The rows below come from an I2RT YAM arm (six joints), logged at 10 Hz.
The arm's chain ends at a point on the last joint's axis. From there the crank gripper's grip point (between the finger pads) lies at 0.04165 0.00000 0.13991 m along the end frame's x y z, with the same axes.
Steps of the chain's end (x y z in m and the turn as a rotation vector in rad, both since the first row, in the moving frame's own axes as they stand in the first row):
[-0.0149, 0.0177, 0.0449, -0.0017, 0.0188, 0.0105]
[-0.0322, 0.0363, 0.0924, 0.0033, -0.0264, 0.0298]
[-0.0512, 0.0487, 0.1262, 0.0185, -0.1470, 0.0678]
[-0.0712, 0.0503, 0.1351, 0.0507, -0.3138, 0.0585]
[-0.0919, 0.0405, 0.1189, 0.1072, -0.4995, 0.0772]
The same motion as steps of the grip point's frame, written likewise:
[-0.0123, 0.0184, 0.0441, -0.0017, 0.0188, 0.0105]
[-0.0359, 0.0370, 0.0935, 0.0033, -0.0264, 0.0298]
[-0.0721, 0.0482, 0.1308, 0.0185, -0.1470, 0.0678]
[-0.1162, 0.0441, 0.1410, 0.0507, -0.3138, 0.0585]
[-0.1634, 0.0255, 0.1211, 0.1072, -0.4995, 0.0772]

